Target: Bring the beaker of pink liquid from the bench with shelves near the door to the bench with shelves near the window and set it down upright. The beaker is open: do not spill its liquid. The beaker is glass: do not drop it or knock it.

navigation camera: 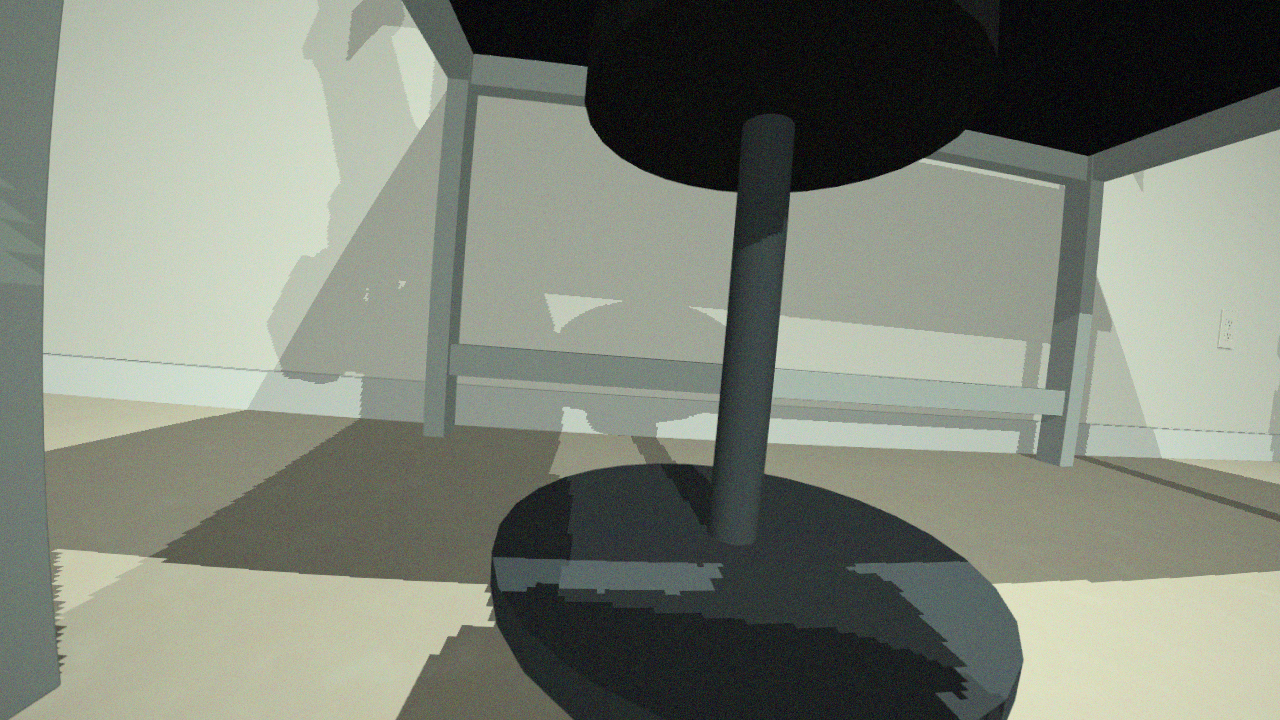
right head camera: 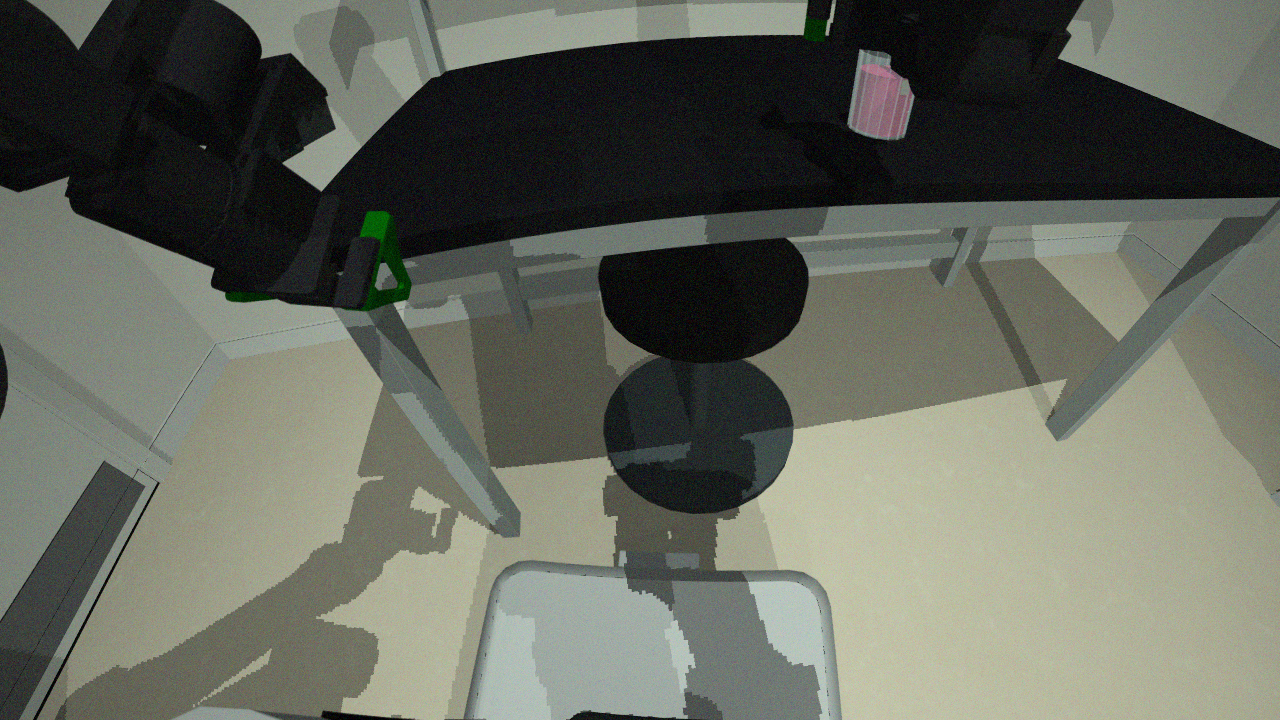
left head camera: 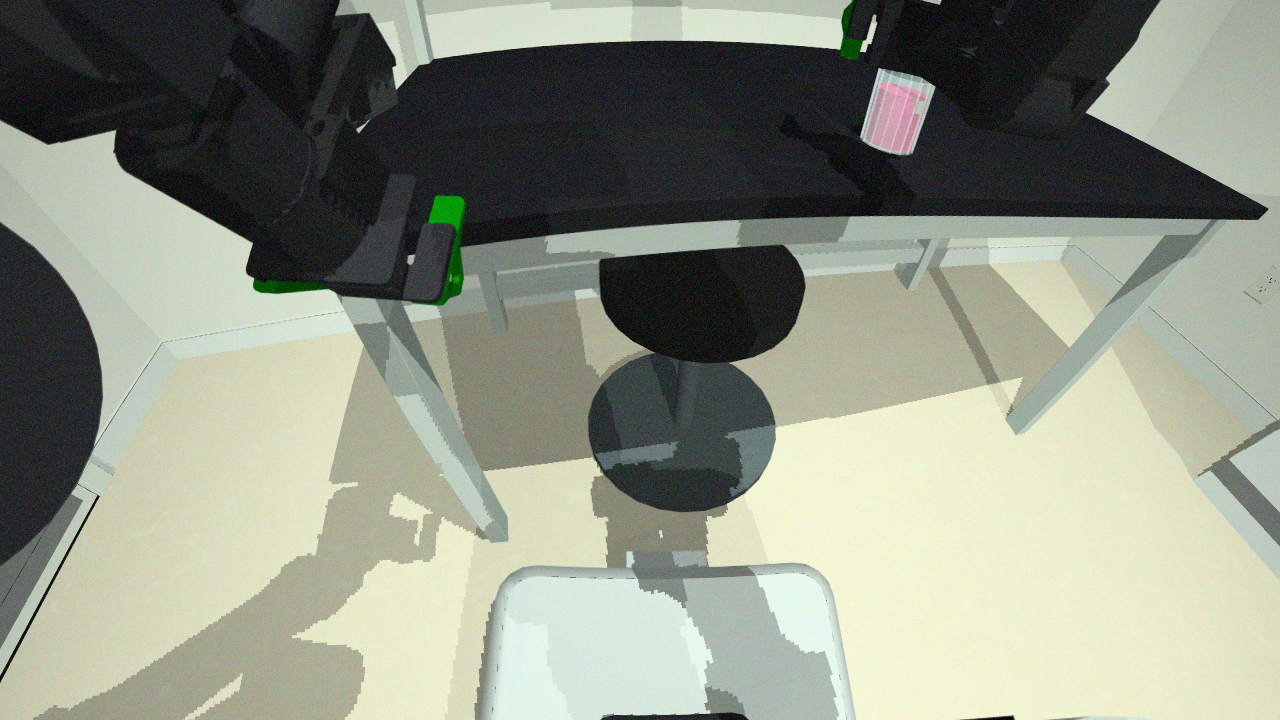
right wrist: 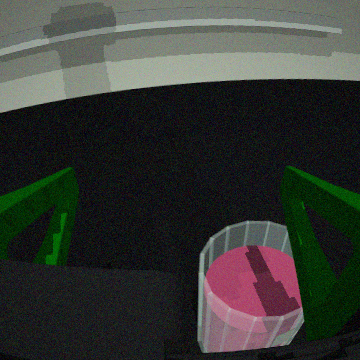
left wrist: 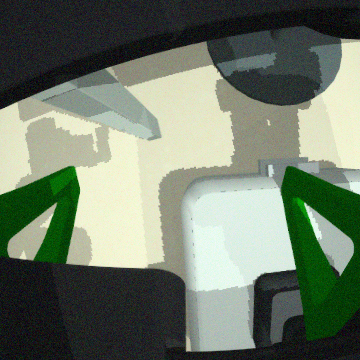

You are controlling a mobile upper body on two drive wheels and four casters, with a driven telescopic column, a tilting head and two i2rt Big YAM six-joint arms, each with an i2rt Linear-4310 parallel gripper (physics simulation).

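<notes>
The glass beaker of pink liquid (left head camera: 895, 116) (right head camera: 879, 102) stands upright on the black bench top (left head camera: 626, 134) (right head camera: 581, 125) (right wrist: 150, 135), toward the right of both head views. In the right wrist view the beaker (right wrist: 250, 295) is at the lower right, its right edge hidden behind the right-hand green finger. My right gripper (right wrist: 178, 178) is open around nothing; in the head views it is partly cut off at the top, just beyond the beaker. My left gripper (left head camera: 366, 279) (right head camera: 313, 286) (left wrist: 180, 177) is open and empty at the bench's front left edge. No shelves show on this bench.
A black round stool seat (left head camera: 702, 308) (right head camera: 702, 304) (navigation camera: 787, 98) is partly under the bench front, on a round base (left head camera: 680, 447) (navigation camera: 760, 608). Bench legs (left head camera: 1109, 331) (right head camera: 1154, 331) stand at either side. A dark rounded surface (left head camera: 40, 385) is at the far left.
</notes>
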